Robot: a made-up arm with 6 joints. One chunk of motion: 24 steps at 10 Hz.
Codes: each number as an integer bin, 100 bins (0 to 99) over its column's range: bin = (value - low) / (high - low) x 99, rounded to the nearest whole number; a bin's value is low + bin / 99 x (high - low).
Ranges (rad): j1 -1.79..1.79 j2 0.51..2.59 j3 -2.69..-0 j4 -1.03..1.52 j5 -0.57..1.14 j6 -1.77..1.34
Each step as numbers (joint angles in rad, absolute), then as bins.
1 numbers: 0.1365 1.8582 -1.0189 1.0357 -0.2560 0.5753
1 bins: 53 64 62 80 18 75
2 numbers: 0.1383 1.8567 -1.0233 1.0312 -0.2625 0.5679
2 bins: 53 64 61 80 18 74
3 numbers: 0.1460 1.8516 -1.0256 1.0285 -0.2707 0.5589
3 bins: 54 64 61 80 17 74
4 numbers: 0.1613 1.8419 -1.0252 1.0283 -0.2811 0.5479
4 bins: 54 63 61 80 17 74
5 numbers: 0.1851 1.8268 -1.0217 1.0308 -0.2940 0.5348
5 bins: 55 63 61 80 16 73
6 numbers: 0.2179 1.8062 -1.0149 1.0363 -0.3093 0.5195
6 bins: 56 62 62 80 15 73
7 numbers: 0.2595 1.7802 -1.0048 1.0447 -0.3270 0.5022
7 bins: 57 60 62 81 14 72
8 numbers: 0.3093 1.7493 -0.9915 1.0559 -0.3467 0.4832
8 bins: 58 59 63 81 13 72
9 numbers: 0.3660 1.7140 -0.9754 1.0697 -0.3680 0.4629
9 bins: 60 57 63 82 12 71
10 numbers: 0.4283 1.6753 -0.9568 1.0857 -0.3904 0.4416
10 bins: 61 55 64 82 10 70
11 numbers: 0.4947 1.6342 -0.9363 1.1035 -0.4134 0.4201
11 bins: 63 54 65 83 9 70
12 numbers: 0.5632 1.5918 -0.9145 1.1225 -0.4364 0.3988
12 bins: 65 51 65 84 8 69
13 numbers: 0.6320 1.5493 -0.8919 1.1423 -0.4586 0.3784
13 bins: 67 49 66 84 6 68
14 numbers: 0.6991 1.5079 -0.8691 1.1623 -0.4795 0.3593
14 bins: 69 47 67 85 5 68
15 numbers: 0.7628 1.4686 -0.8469 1.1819 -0.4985 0.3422
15 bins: 71 46 68 86 4 67
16 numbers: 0.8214 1.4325 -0.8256 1.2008 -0.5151 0.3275
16 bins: 72 44 69 87 3 67
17 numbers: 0.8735 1.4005 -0.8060 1.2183 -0.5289 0.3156
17 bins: 74 42 69 87 2 66
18 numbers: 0.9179 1.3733 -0.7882 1.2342 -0.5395 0.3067
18 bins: 75 41 70 88 2 66
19 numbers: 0.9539 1.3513 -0.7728 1.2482 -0.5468 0.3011
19 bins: 76 40 71 88 1 66
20 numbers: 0.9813 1.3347 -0.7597 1.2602 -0.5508 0.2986
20 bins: 77 39 71 89 1 66
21 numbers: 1.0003 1.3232 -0.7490 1.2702 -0.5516 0.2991
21 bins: 77 39 71 89 1 66
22 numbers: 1.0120 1.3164 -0.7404 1.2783 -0.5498 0.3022
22 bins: 77 38 72 90 1 66
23 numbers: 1.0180 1.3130 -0.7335 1.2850 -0.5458 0.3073
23 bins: 78 38 72 90 1 66
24 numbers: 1.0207 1.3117 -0.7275 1.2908 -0.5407 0.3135
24 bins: 78 38 72 90 2 66
